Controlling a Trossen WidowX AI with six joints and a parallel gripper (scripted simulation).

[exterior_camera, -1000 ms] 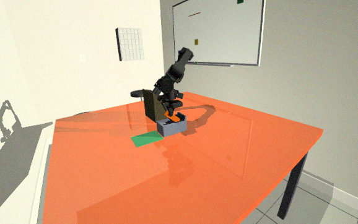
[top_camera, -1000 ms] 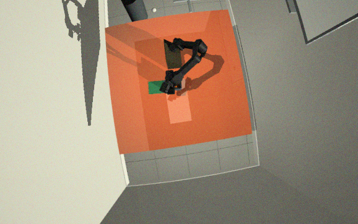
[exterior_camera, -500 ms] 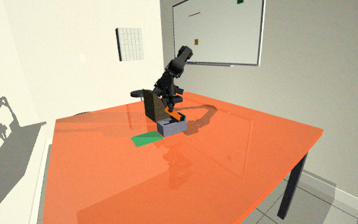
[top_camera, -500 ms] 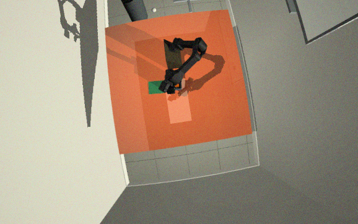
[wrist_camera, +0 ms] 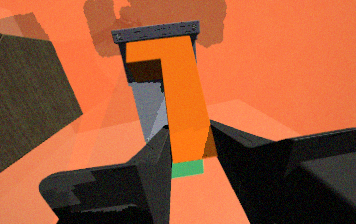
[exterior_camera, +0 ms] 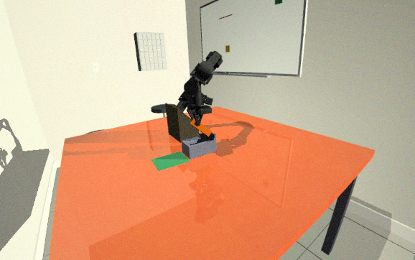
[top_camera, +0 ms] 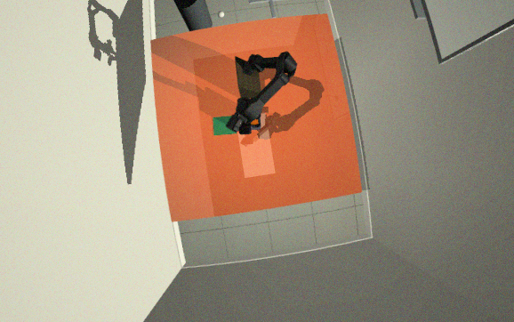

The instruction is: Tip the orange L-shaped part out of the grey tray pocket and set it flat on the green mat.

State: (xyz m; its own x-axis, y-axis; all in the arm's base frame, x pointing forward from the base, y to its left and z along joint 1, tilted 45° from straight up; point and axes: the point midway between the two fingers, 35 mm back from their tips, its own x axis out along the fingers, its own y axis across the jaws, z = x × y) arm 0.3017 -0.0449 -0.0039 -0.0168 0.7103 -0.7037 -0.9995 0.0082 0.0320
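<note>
My gripper tip is now 20 mm past the green mat, 140 mm to the left of it and 160 mm above it. Also, from my gripper tip: orange L-shaped part (10 mm behind, 30 mm to the left, 30 mm below).
</note>
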